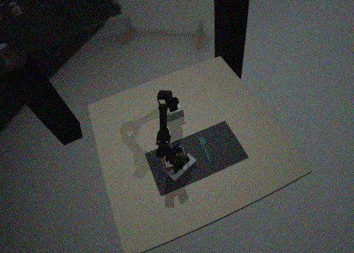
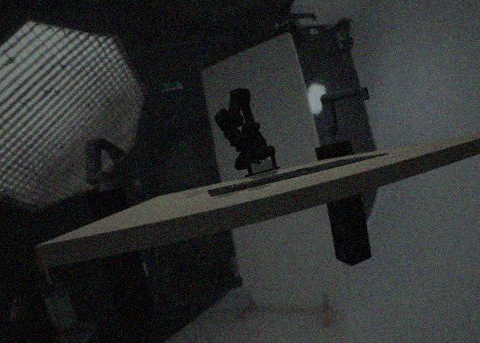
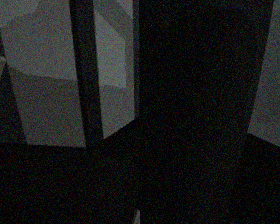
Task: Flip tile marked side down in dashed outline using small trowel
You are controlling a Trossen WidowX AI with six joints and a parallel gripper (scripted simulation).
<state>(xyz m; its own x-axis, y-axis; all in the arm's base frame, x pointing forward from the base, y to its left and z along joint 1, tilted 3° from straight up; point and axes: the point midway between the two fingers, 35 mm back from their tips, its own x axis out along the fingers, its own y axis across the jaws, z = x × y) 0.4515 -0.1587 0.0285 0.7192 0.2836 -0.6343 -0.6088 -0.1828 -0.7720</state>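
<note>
Right now the dark mat is 8 cm behind my gripper tip, 13 cm to the left of it and 9 cm below it. Also, from my gripper tip: tile (12 cm behind, 3 cm to the right, 7 cm below); teal trowel (11 cm behind, 22 cm to the left, 7 cm below).
</note>
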